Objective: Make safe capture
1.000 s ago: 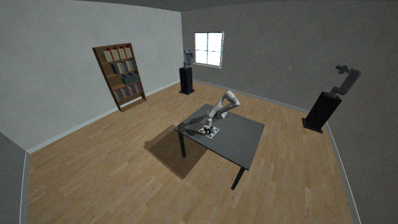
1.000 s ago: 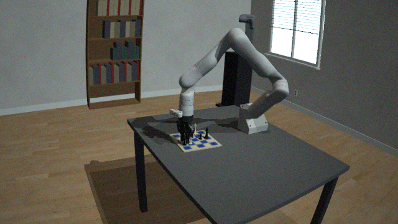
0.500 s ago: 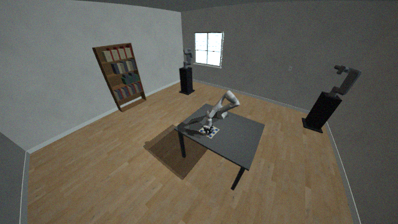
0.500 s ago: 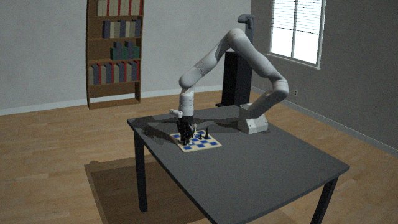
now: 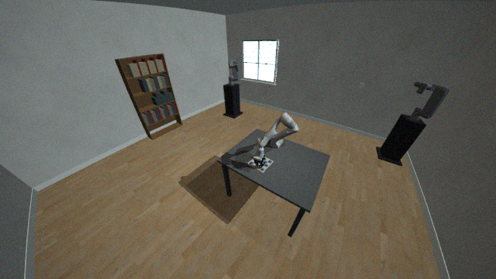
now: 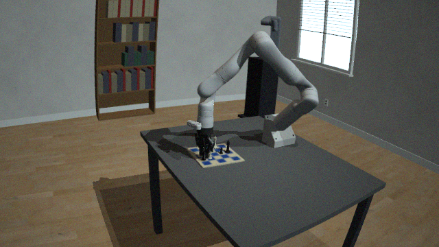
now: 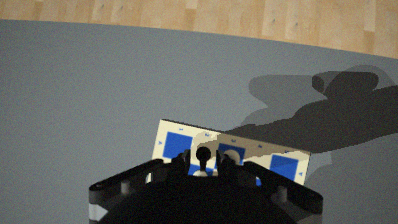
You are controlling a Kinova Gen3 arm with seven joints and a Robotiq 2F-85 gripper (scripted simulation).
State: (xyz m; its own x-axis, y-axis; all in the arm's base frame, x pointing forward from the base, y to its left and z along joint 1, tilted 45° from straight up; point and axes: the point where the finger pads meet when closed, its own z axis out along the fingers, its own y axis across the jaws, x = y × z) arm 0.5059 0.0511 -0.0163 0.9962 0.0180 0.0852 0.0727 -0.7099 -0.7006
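Right now the blue-and-cream chessboard is 80 mm behind my hand, 30 mm to the right of it and 30 mm below it. The rest, counted from my hand: tall white piece 120 mm behind, 100 mm to the right.
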